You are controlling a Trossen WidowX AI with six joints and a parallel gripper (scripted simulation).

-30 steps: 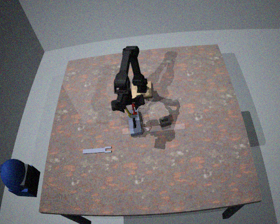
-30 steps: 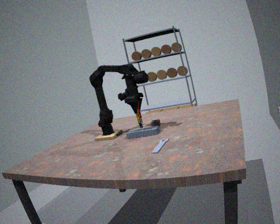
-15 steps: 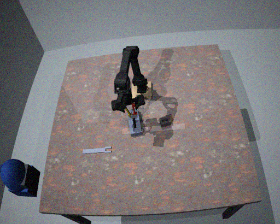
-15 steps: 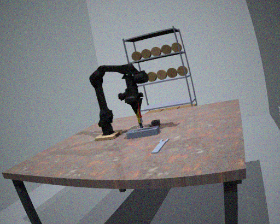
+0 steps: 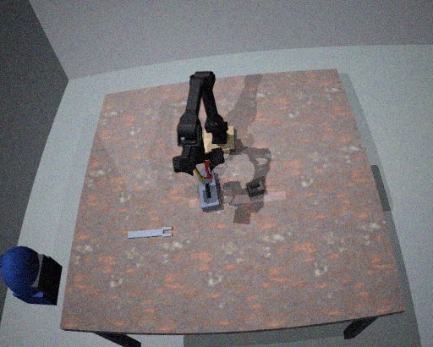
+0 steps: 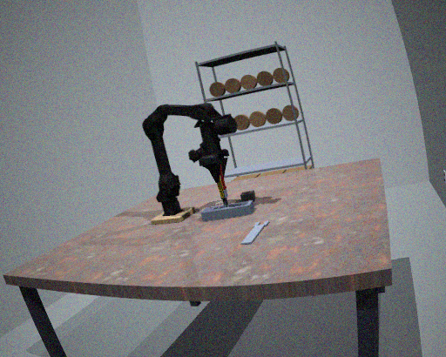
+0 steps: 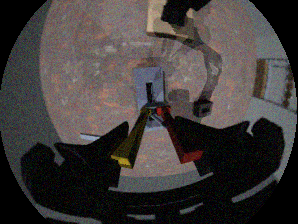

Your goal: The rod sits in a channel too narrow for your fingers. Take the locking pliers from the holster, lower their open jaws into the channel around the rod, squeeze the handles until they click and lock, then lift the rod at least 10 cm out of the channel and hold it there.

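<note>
Right now the grey channel block is 110 mm below my gripper tip and 10 mm to the left of it. Also, from my gripper tip: flat grey forked bar: 200 mm ahead, 180 mm to the right, 130 mm below; then small dark holster: 200 mm to the left, 120 mm below, 10 mm behind.
</note>
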